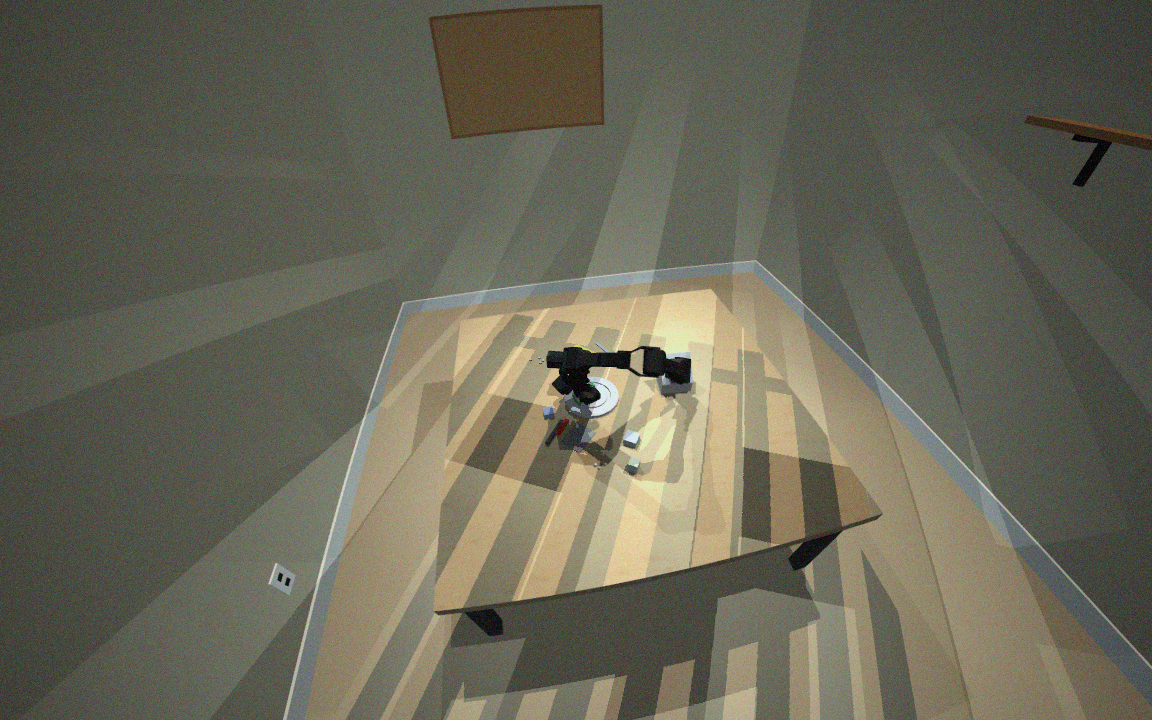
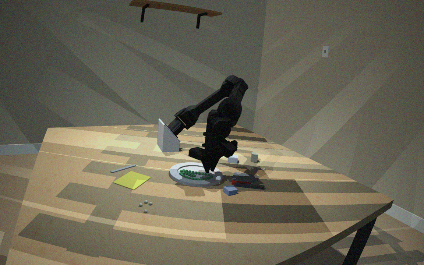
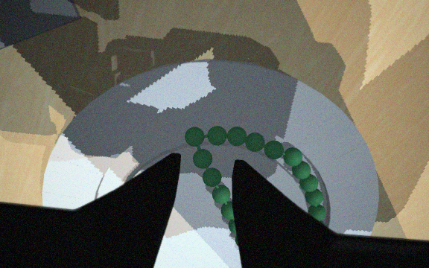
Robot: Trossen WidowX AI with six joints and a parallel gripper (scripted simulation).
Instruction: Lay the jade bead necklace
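My gripper tip is now 50 mm past the round grey bead board, 20 mm to the left of it and 20 mm above it. From my gripper tip the other things lie so: grey plate 50 mm ahead, 140 mm to the left, 30 mm below; then blue block 120 mm ahead, 10 mm to the left, 20 mm below; then red and black pen 100 mm ahead, 90 mm to the left, 20 mm below.
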